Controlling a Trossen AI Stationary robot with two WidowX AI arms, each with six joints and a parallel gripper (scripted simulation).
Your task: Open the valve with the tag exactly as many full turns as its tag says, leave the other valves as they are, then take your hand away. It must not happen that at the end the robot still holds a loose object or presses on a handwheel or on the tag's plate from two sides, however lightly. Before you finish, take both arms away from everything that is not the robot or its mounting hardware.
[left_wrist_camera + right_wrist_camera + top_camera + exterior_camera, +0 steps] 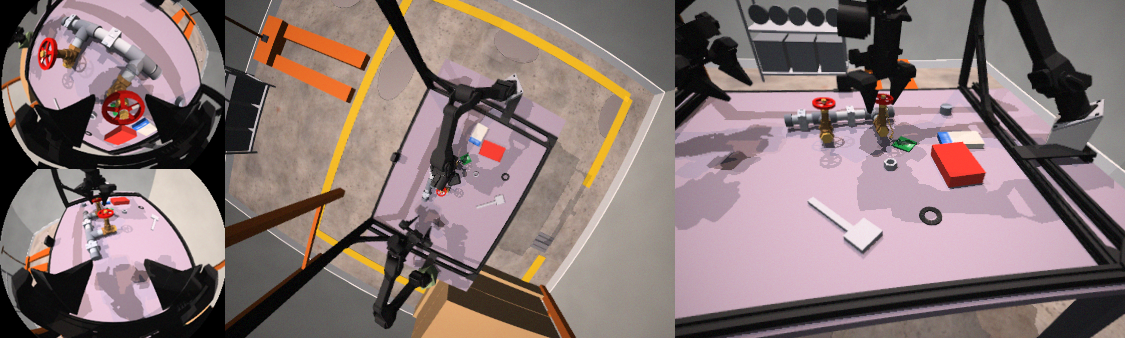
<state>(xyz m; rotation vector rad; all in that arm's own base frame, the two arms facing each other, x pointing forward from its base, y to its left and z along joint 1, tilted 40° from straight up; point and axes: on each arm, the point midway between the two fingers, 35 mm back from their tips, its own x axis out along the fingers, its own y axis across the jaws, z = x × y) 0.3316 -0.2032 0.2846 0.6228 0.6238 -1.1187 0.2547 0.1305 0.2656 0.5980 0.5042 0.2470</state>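
My left hand is 110 mm above the green tag, 60 mm short of it and 40 mm to the right of it. Also, from my left hand: red block (180 mm ahead, 140 mm to the left, 90 mm below); grey nut (150 mm ahead, 100 mm below); flat grey wrench (300 mm ahead, 110 mm to the right, 100 mm below).
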